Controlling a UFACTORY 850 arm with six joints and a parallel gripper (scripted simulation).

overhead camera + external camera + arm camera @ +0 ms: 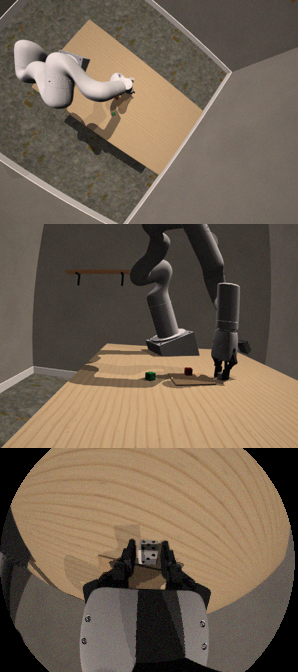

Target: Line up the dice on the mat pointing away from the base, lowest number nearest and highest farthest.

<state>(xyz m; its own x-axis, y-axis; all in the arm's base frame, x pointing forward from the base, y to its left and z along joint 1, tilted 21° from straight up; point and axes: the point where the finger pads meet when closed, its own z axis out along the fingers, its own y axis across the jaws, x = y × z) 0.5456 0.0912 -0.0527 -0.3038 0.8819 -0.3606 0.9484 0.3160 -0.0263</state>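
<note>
Right now my hand is 10 mm above the white die. Also, from my hand: red die (110 mm to the right, 60 mm behind, 10 mm below); then green die (260 mm to the right, 10 mm below); then tan mat (110 mm to the right, 20 mm below, 10 mm behind).
</note>
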